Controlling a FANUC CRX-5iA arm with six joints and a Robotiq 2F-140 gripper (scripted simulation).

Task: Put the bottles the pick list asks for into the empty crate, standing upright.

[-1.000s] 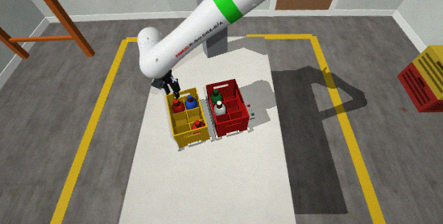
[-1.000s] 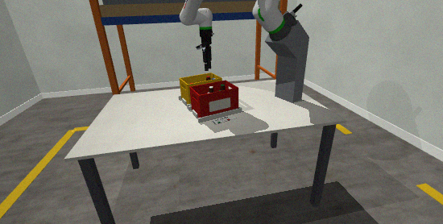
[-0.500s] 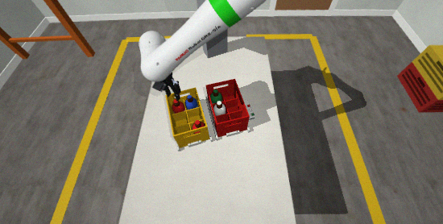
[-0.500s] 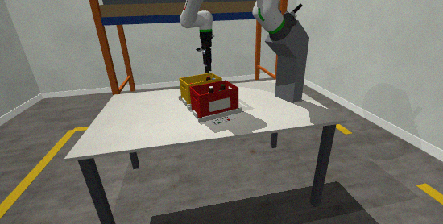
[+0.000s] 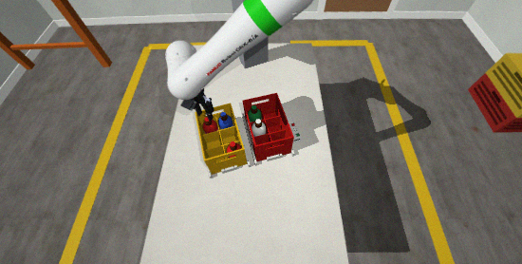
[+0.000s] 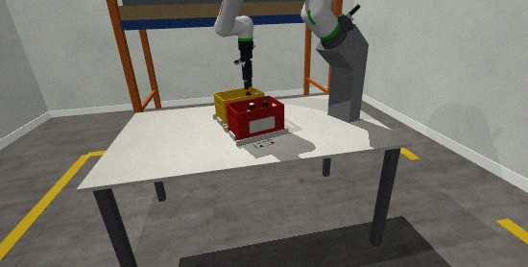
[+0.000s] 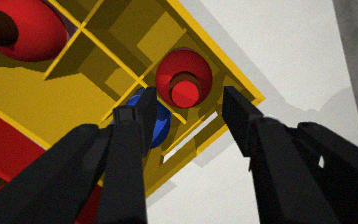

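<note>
The red-labelled bottle lies 120 mm below my hand. From my hand the other things lie so: green-label bottle: 210 mm to the left, 130 mm behind, 120 mm below; then blue-labelled bottle: 120 mm below, 70 mm to the left, 50 mm behind; then yellow crate: 130 mm below, 90 mm to the left, 50 mm ahead.
</note>
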